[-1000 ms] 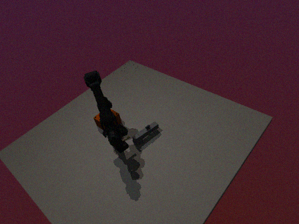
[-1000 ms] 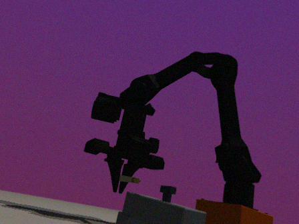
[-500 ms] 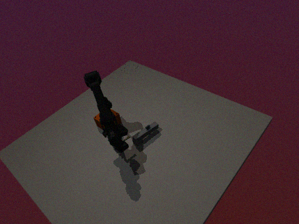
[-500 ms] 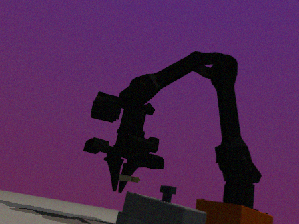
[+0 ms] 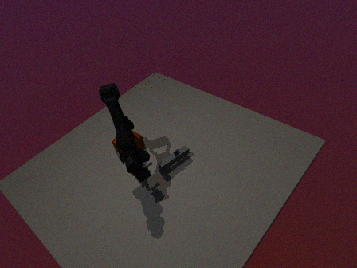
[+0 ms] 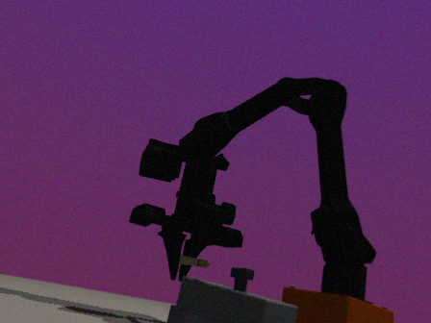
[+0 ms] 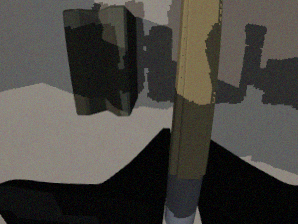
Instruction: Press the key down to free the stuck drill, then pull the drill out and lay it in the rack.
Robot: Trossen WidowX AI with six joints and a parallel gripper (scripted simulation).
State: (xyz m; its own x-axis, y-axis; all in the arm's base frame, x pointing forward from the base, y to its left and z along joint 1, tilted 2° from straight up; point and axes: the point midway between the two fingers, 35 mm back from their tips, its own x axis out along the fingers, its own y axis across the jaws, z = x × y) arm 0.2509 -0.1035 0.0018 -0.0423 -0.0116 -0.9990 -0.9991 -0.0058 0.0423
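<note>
Now: gripper tip 50 mm past the rack, 40 mm to the right of it and 40 mm above it. Round my gripper tip: grey block: 200 mm to the left, 20 mm below, 20 mm ahead; dark T-shaped drill: 230 mm to the left, 20 mm ahead, 10 mm below.
</note>
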